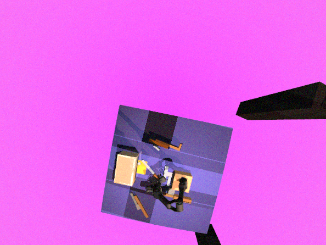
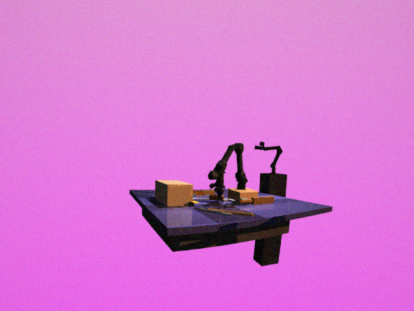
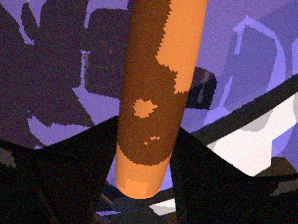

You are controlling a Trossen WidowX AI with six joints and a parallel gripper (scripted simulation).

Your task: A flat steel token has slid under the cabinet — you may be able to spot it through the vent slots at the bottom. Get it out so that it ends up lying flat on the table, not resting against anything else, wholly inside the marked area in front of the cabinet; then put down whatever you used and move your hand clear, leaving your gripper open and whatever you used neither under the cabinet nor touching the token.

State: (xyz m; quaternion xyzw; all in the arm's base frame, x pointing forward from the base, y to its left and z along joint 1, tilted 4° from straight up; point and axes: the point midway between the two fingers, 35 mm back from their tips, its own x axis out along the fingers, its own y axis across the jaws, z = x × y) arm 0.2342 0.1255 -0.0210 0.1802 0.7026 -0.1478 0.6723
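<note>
My gripper tip is now 4 cm past the grey bar, 9 cm to the left of it and 2 cm above it. Round my gripper tip: orange stick: 6 cm ahead, 39 cm to the left, 2 cm below; small white piece: 16 cm ahead, 32 cm to the right, 2 cm below; orange block: 25 cm behind, 12 cm to the left.
</note>
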